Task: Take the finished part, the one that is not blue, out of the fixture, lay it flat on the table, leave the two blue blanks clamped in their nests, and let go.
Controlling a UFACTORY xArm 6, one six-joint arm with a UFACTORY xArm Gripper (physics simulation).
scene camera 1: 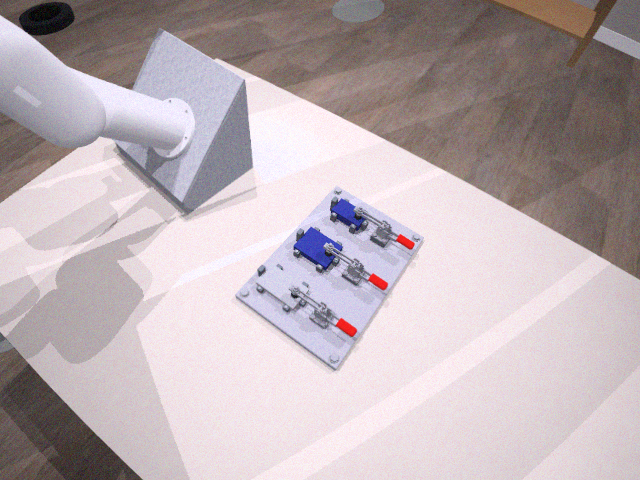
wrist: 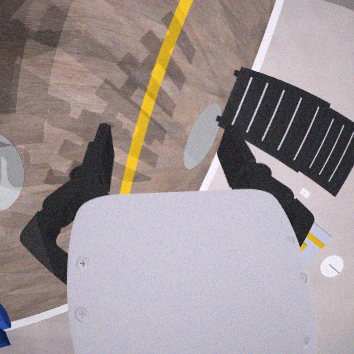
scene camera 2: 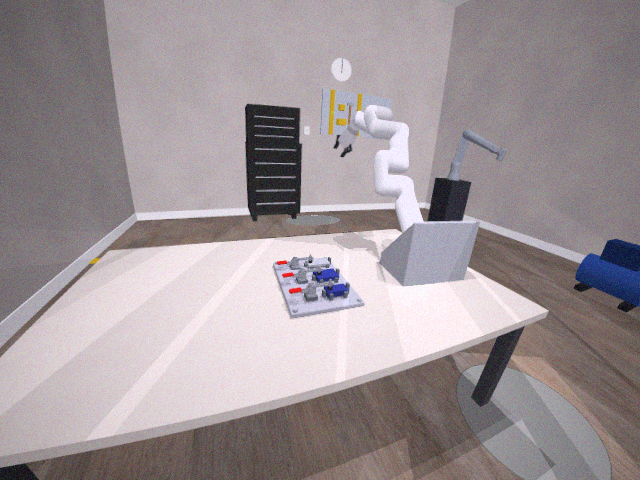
same spot on fixture plate: (scene camera 2: 295, 300) = (scene camera 1: 400, 250)
